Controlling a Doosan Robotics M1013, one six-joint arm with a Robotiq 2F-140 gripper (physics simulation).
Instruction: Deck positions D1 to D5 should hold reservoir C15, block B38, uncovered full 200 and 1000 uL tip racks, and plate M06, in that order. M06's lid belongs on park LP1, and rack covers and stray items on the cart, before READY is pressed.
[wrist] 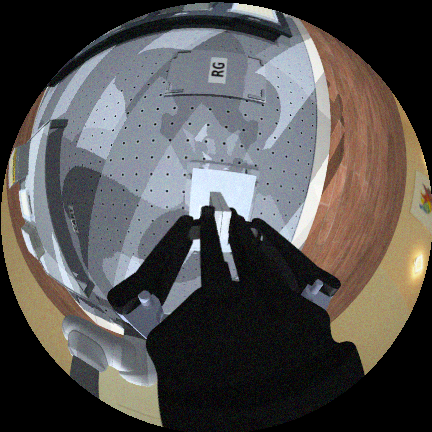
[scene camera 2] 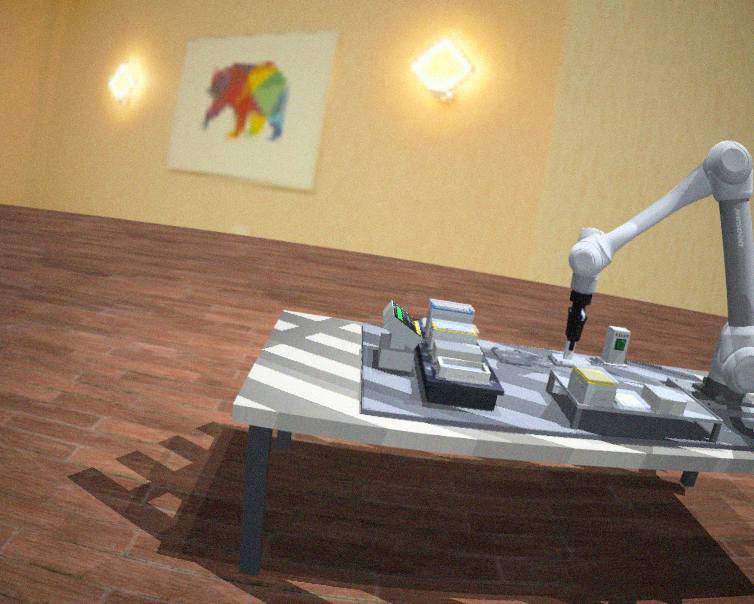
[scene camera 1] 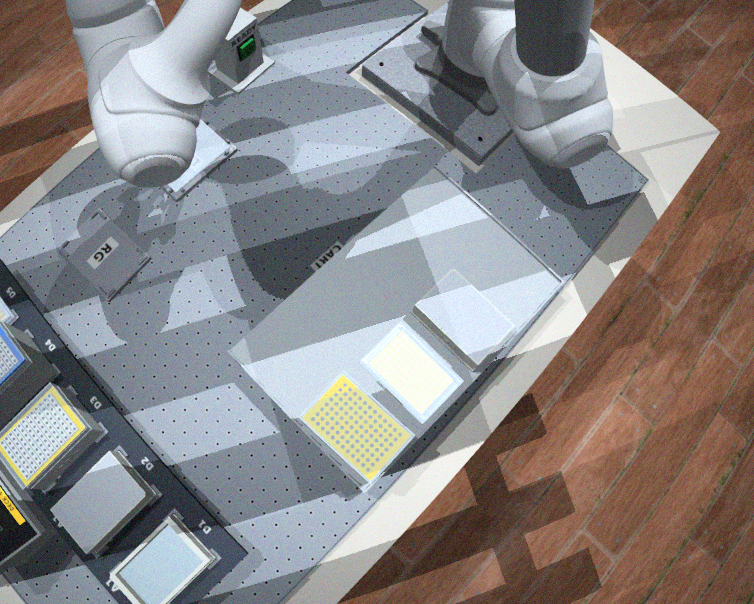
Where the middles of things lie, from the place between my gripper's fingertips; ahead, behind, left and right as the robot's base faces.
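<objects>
My hand is 10 mm above the LP1 pad [scene camera 1: 233,149], 20 mm past it and 10 mm to the left of it. Then there is the device with green screen [scene camera 2: 617,339], which, counted from my hand, is 50 mm above, 230 mm behind and 90 mm to the right.
</objects>
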